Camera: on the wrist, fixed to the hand. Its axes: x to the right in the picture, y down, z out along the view.
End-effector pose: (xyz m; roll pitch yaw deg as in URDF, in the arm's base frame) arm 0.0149 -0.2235 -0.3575 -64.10 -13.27 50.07
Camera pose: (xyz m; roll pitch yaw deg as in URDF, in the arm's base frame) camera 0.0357 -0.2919 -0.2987 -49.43 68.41 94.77
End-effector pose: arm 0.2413 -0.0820 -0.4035 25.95 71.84 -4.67
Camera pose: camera 0.1716 -0.1427 -0.3988 69.79 -2.40 70.28
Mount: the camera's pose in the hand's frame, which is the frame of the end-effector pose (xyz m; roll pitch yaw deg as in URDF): -0.0246 -0.0857 -0.0249 -3.13 10.88 87.60
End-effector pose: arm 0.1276 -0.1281 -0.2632 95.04 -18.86 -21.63
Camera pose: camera 0.1429 -0.0994 -0.3499 -73.94 -72.53 138.54
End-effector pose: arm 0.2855 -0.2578 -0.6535 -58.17 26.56 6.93
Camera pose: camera 0.2982 -0.3231 -0.5891 49.54 58.55 143.74
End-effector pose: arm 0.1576 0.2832 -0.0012 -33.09 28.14 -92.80
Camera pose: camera 0.0728 0.2968 0.0333 32.43 39.14 19.23
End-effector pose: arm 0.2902 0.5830 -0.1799 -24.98 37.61 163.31
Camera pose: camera 0.3262 0.6643 -0.1541 39.94 29.27 -84.84
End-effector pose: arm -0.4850 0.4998 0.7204 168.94 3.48 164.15
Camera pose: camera -0.4861 0.4077 0.7299 172.63 -21.73 78.08
